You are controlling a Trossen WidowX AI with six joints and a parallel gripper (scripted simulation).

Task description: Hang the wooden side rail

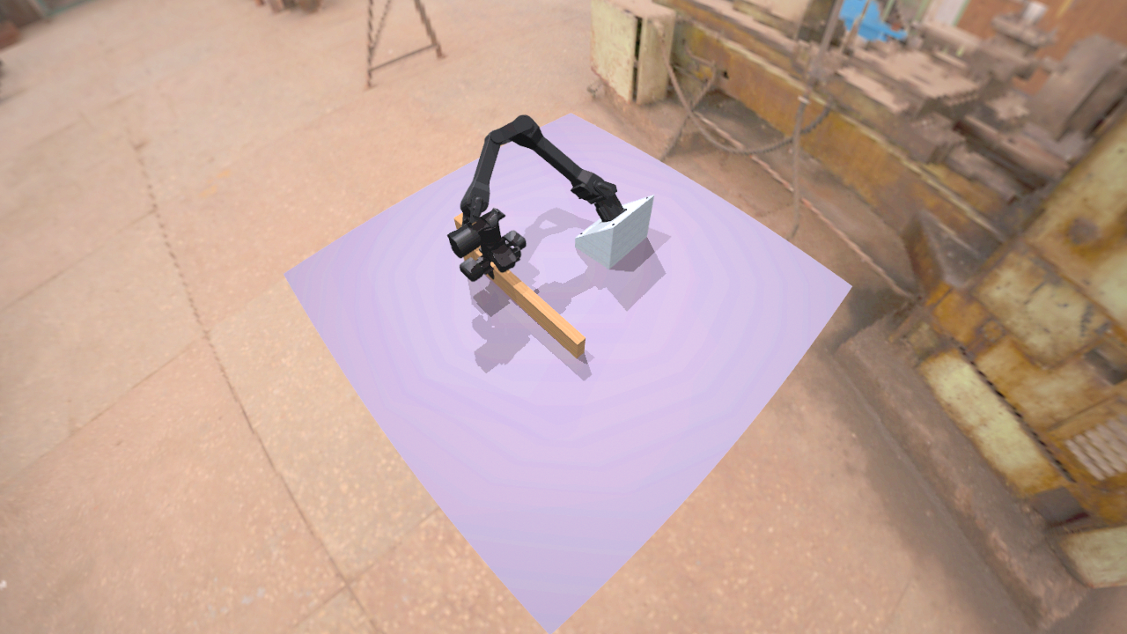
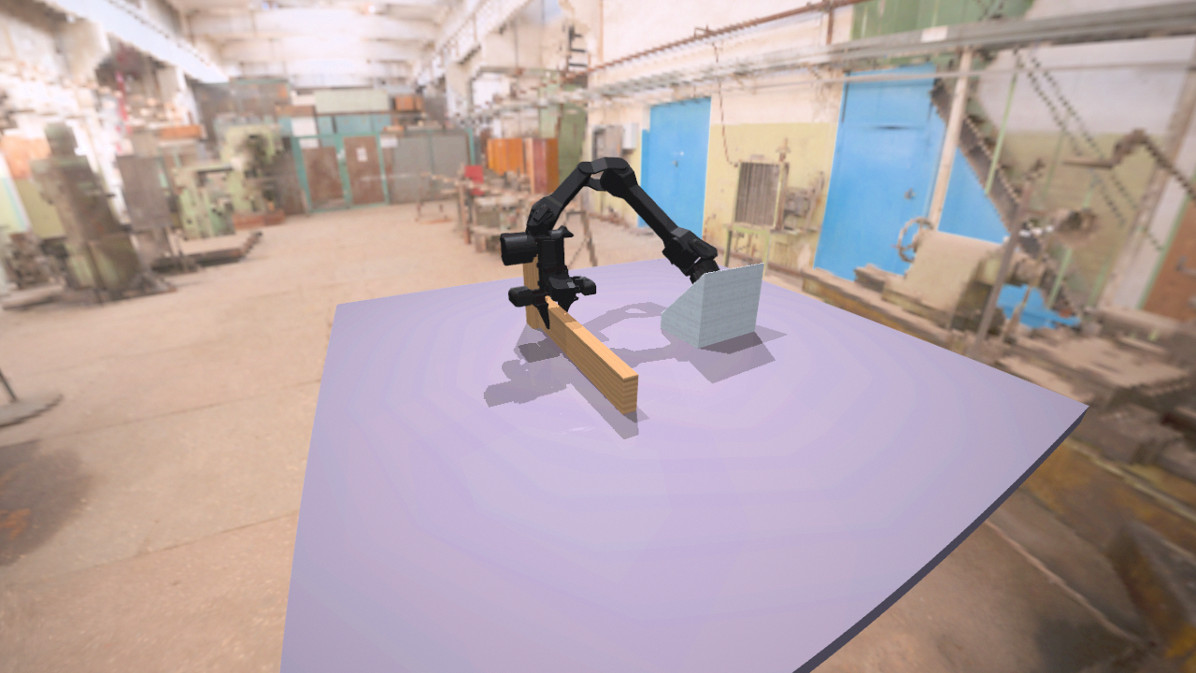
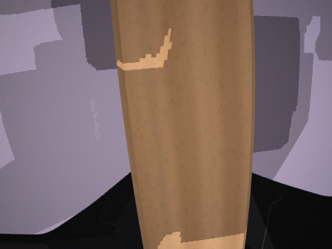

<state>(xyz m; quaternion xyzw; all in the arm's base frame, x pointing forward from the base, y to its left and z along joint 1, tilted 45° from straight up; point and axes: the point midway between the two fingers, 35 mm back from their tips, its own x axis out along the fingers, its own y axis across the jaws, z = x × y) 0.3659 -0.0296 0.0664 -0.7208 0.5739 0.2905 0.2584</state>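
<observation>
Right now my gripper tip is 11 cm to the left of the wooden headboard post, 5 cm below it and 1 cm short of it.
</observation>
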